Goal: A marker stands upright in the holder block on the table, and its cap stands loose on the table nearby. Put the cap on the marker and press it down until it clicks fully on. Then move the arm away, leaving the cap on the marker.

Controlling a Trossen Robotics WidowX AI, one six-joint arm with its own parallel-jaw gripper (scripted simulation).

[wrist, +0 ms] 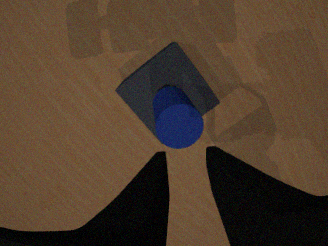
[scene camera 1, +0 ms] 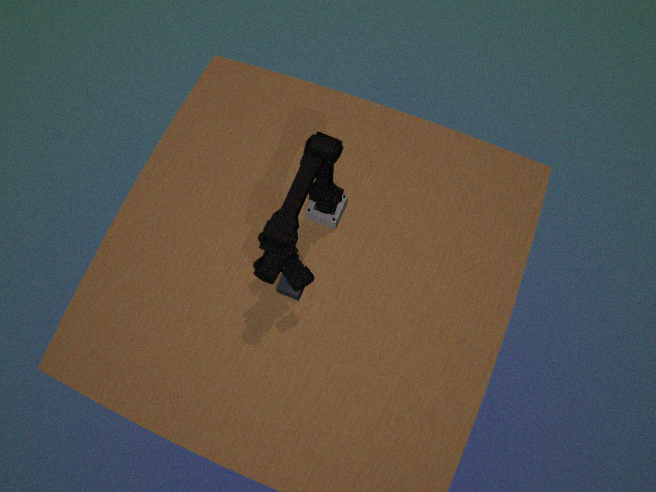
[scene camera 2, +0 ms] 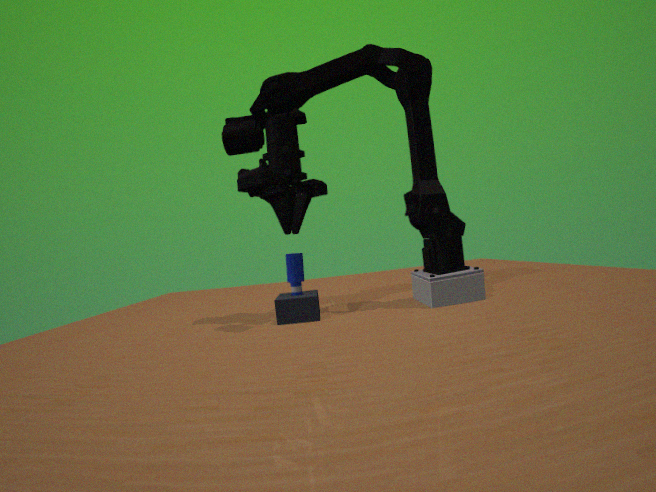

Observation:
In view: my gripper [scene camera 2: 291, 234], a blue cap [wrist: 178, 124] and a dark holder block [scene camera 2: 295, 311].
My gripper is seen too in the wrist view [wrist: 186, 157] and in scene camera 1 [scene camera 1: 288, 268].

